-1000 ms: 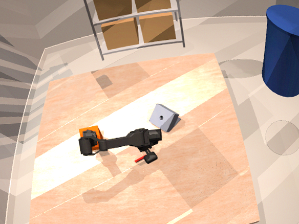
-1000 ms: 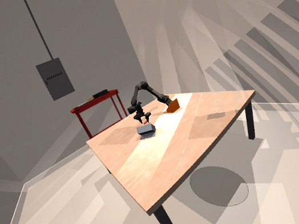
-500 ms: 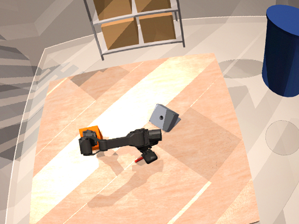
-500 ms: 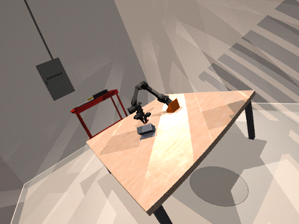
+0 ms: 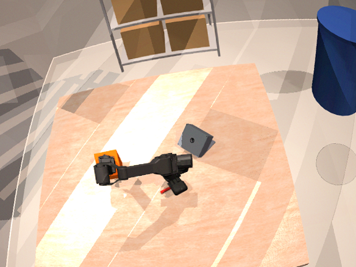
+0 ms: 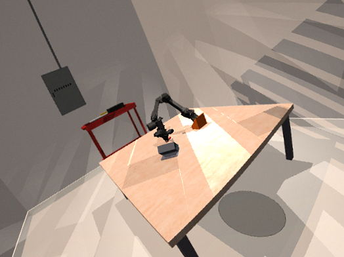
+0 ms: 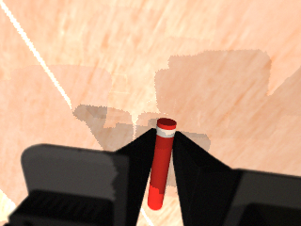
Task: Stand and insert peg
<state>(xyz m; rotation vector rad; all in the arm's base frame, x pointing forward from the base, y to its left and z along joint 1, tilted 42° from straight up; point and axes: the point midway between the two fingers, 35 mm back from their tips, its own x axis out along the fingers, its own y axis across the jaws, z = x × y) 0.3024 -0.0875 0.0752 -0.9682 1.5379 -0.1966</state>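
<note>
Right now my gripper tip is 10 mm past the red peg and 10 mm to the left of it. Also, from my gripper tip: grey sloped panel (110 mm ahead, 210 mm to the left, 30 mm above).
</note>
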